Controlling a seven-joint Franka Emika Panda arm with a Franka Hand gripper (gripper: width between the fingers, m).
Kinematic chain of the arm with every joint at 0, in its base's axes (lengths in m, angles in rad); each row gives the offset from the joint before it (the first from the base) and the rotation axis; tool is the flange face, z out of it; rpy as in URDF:
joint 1: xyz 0 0 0.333 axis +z
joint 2: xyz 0 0 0 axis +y
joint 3: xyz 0 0 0.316 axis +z
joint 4: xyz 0.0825 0 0 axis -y
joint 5: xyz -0.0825 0 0.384 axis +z
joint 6: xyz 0 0 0 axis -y
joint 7: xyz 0.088 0 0 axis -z
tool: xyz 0 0 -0.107 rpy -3.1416 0 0
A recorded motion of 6 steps. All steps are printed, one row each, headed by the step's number.
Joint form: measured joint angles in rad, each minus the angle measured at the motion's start. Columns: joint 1, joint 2, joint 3, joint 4, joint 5, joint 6, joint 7.
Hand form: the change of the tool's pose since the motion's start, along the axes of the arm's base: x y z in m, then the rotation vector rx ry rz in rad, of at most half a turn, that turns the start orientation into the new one. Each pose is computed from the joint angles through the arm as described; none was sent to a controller.
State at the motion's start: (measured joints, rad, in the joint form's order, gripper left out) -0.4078 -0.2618 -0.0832 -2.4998 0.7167 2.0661 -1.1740
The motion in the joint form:
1: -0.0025 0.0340 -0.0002 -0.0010 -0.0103 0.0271 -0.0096
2: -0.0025 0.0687 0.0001 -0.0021 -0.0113 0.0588 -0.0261
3: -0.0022 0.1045 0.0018 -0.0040 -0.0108 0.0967 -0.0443
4: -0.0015 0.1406 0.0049 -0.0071 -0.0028 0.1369 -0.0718
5: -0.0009 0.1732 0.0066 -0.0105 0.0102 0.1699 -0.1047
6: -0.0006 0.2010 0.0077 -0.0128 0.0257 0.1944 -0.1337
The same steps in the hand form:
1: 0.0014 -0.0050 -0.0142 -0.0148 0.0179 -0.0025
2: 0.0034 -0.0089 -0.0284 -0.0281 0.0278 -0.0039
3: 0.0053 -0.0126 -0.0431 -0.0453 0.0357 -0.0056
4: 0.0069 -0.0153 -0.0584 -0.0617 0.0374 -0.0033
5: 0.0074 -0.0175 -0.0724 -0.0725 0.0358 0.0021
6: 0.0074 -0.0191 -0.0844 -0.0774 0.0344 0.0055

